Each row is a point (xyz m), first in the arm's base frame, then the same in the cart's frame.
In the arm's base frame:
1: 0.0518 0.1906 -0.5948
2: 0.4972 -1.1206 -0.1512
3: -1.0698 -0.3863 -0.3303
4: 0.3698 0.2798 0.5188
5: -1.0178 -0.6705 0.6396
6: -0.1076 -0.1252 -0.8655
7: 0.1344 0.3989 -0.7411
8: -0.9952 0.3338 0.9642
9: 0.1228 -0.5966 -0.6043
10: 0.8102 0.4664 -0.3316
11: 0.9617 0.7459 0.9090
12: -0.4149 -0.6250 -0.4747
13: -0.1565 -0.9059 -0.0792
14: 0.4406 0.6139 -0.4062
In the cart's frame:
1: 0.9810 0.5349 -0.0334
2: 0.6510 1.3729 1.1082
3: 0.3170 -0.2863 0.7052
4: 0.0512 1.1715 -0.3151
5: -0.5889 0.1394 0.8545
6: 1.1636 0.3682 0.3371
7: 1.1573 0.5182 -0.2340
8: -0.8337 0.0490 -0.1684
9: 0.9738 0.7673 0.7221
10: 1.0096 1.2591 -0.4753
11: -0.0868 1.7428 -0.9271
12: 0.6656 0.3209 0.8339
13: 0.3694 0.7484 1.0116
14: 0.9599 0.8627 -0.5414

